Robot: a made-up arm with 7 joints. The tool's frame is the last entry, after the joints. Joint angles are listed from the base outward. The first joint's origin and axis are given. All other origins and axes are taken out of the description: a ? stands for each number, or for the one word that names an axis. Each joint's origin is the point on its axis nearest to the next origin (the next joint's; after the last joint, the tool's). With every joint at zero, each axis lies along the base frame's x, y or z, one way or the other. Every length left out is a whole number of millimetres.
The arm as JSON. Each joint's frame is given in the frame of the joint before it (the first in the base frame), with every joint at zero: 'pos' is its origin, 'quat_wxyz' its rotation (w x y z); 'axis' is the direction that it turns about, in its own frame. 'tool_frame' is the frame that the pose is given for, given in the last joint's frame.
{
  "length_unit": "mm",
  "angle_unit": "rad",
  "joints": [
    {
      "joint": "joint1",
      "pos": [
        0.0,
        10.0,
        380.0
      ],
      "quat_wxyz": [
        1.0,
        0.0,
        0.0,
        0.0
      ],
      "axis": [
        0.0,
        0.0,
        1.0
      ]
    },
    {
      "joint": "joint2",
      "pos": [
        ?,
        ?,
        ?
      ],
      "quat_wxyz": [
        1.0,
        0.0,
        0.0,
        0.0
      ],
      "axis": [
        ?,
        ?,
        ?
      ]
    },
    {
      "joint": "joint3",
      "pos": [
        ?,
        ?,
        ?
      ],
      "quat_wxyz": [
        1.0,
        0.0,
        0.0,
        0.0
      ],
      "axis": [
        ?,
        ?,
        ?
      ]
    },
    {
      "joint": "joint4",
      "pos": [
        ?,
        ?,
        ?
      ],
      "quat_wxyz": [
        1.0,
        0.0,
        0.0,
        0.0
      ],
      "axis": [
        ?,
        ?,
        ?
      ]
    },
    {
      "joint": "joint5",
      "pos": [
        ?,
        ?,
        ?
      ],
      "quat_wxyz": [
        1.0,
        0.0,
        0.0,
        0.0
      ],
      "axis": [
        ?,
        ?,
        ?
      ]
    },
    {
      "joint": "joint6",
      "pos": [
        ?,
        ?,
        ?
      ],
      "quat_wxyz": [
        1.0,
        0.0,
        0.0,
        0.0
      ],
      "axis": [
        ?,
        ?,
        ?
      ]
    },
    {
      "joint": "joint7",
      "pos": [
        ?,
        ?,
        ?
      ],
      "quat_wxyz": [
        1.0,
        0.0,
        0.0,
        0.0
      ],
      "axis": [
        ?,
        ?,
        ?
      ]
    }
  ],
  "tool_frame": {
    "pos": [
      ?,
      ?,
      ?
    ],
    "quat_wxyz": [
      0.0,
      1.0,
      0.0,
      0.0
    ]
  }
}
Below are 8 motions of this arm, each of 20 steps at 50 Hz.
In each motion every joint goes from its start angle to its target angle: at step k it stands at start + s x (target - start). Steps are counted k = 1, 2, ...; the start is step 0. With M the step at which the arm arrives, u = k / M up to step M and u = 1 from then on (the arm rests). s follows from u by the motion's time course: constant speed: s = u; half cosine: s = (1 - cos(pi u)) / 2; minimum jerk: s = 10 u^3 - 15 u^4 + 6 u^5.
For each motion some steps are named. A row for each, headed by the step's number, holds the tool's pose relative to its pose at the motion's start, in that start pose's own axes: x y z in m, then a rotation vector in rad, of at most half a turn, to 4 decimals.
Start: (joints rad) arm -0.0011 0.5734 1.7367 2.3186 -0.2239 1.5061 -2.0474
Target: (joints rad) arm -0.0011 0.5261 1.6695 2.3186 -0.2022 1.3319 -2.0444
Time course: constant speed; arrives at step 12
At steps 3, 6, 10, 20:
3: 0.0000 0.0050 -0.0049 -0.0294 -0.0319 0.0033
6: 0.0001 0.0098 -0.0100 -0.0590 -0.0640 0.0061
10: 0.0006 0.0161 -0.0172 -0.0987 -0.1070 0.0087
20: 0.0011 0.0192 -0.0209 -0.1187 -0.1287 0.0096

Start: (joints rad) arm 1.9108 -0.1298 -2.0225 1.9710 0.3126 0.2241 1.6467
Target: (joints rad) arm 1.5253 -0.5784 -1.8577 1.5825 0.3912 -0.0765 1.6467
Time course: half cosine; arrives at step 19
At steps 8, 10, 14, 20:
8: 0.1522 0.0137 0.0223 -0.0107 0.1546 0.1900
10: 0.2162 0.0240 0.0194 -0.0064 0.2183 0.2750
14: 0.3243 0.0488 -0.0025 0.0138 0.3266 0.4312
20: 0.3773 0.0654 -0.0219 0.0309 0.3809 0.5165

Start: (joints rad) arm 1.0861 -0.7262 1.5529 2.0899 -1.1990 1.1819 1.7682
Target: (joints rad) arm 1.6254 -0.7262 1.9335 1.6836 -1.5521 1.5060 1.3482
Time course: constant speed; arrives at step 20
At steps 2, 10, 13, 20:
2: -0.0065 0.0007 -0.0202 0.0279 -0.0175 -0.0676
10: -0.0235 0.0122 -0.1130 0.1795 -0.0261 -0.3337
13: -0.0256 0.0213 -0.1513 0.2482 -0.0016 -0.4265
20: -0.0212 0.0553 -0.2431 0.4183 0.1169 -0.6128

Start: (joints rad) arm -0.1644 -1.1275 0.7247 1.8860 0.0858 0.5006 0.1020
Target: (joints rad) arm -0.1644 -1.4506 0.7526 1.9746 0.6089 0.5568 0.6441
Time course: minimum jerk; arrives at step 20
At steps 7, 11, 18, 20:
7: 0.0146 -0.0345 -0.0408 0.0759 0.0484 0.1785
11: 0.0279 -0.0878 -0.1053 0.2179 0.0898 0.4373
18: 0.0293 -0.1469 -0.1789 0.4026 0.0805 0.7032
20: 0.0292 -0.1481 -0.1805 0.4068 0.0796 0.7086

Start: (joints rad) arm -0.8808 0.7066 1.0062 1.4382 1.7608 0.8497 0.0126
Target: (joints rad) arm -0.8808 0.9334 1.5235 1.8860 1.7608 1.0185 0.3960
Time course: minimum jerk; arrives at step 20
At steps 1, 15, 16, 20:
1: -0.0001 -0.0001 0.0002 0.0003 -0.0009 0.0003
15: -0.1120 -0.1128 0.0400 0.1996 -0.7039 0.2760
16: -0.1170 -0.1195 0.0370 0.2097 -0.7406 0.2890
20: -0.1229 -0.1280 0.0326 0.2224 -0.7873 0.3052

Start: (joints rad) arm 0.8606 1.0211 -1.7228 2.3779 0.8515 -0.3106 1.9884
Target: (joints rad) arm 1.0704 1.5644 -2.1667 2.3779 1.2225 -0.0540 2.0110
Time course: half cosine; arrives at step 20
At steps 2, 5, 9, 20:
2: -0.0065 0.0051 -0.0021 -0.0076 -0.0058 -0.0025
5: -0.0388 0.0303 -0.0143 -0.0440 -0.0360 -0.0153
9: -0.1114 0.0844 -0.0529 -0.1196 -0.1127 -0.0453
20: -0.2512 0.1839 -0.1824 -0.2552 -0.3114 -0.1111

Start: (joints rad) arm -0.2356 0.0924 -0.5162 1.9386 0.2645 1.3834 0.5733
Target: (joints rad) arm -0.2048 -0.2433 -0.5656 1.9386 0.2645 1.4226 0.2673
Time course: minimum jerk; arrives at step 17
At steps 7, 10, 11, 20:
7: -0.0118 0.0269 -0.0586 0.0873 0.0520 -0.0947
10: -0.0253 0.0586 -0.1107 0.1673 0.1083 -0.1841
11: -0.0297 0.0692 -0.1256 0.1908 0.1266 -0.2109
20: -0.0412 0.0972 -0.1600 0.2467 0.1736 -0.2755

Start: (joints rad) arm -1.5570 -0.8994 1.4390 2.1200 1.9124 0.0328 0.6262
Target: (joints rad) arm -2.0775 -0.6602 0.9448 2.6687 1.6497 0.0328 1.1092
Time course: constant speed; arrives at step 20
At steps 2, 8, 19, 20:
2: 0.0163 -0.0277 -0.0004 0.0698 0.0356 -0.0095
8: 0.0508 -0.1017 -0.0147 0.2692 0.1283 -0.0758
19: 0.0535 -0.1839 -0.0552 0.5573 0.2452 -0.3302
20: 0.0507 -0.1871 -0.0577 0.5763 0.2528 -0.3605

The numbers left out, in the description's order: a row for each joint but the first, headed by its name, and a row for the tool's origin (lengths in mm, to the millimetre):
joint2: xyz 10.0 -20.0 0.0, axis 0.0 1.0 0.0
joint3: xyz 0.0 0.0 350.0, axis 0.0 0.0 1.0
joint4: xyz 20.0 -30.0 0.0, axis 0.0 -1.0 0.0
joint5: xyz 80.0 0.0 -240.0, axis 0.0 0.0 -1.0
joint6: xyz -20.0 20.0 0.0, axis 0.0 1.0 0.0
joint7: xyz 110.0 0.0 -100.0, axis 0.0 0.0 -1.0
tool: xyz -10.0 10.0 0.0

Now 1 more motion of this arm.
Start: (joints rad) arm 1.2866 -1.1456 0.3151 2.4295 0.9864 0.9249 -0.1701
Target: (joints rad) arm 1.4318 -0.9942 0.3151 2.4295 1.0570 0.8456 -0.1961
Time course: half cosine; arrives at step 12
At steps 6, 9, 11, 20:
6: 0.0184 0.0617 -0.0142 0.0402 0.0563 0.1110
9: 0.0268 0.1062 -0.0223 0.0674 0.0946 0.1905
11: 0.0288 0.1225 -0.0248 0.0771 0.1084 0.2197
20: 0.0291 0.1247 -0.0251 0.0784 0.1101 0.2236

